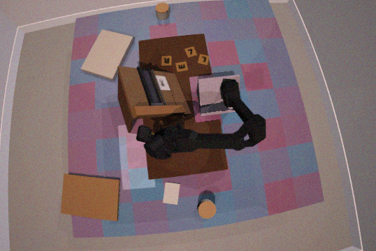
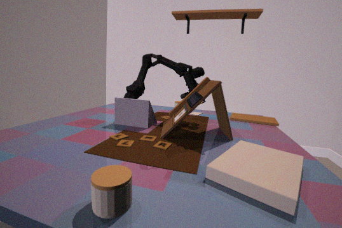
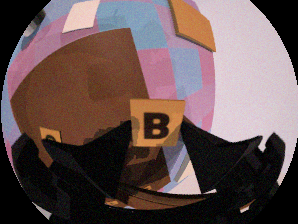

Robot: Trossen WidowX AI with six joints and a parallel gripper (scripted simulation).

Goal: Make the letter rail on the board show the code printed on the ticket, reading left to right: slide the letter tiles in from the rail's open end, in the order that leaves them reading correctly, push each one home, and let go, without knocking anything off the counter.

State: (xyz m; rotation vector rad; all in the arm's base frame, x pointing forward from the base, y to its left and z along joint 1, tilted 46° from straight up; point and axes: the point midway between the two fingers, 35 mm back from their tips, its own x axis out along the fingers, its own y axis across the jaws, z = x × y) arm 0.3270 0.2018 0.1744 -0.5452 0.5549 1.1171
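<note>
My gripper tip is 280 mm to the left of the white ticket, 30 mm past it and 20 mm above it. The rest, counted from my gripper tip: brown mat 230 mm to the right, 140 mm behind, 110 mm below; then orange letter tile right at my gripper tip; then small white card 240 mm to the left, 110 mm below, 80 mm behind.
</note>
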